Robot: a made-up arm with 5 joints.
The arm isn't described. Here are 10 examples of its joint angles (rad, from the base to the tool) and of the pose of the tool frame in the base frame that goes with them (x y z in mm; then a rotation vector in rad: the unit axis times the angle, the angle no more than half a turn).
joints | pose
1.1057 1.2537 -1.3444 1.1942 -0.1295 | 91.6 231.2 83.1 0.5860 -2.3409 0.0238
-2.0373 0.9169 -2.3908 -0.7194 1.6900 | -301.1 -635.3 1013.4 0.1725 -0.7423 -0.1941
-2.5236 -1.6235 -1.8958 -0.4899 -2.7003 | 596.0 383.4 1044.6 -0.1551 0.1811 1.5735
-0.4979 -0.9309 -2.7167 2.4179 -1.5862 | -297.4 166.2 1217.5 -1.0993 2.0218 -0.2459
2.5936 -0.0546 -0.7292 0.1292 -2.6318 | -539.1 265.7 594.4 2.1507 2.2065 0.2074
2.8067 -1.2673 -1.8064 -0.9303 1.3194 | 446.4 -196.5 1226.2 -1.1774 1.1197 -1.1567
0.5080 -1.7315 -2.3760 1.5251 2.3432 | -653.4 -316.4 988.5 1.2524 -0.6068 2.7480
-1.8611 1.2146 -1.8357 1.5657 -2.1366 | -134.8 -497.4 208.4 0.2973 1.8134 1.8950
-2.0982 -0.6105 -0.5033 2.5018 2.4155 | -84.9 -198.9 619.3 -1.4533 0.9584 1.2012
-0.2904 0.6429 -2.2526 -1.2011 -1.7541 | 459.1 -126.8 1138.4 -0.9376 0.5950 -1.3676
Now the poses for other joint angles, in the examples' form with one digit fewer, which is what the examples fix.
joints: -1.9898 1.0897 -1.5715 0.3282 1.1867
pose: -250 -581 250 2.264 -0.591 -0.622
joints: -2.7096 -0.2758 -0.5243 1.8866 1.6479
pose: -242 -144 480 -1.860 1.451 0.390
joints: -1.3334 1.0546 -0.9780 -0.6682 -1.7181
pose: 110 -446 225 -0.114 2.673 0.134
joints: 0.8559 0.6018 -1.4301 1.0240 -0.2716
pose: 380 464 428 0.884 -2.760 -0.964
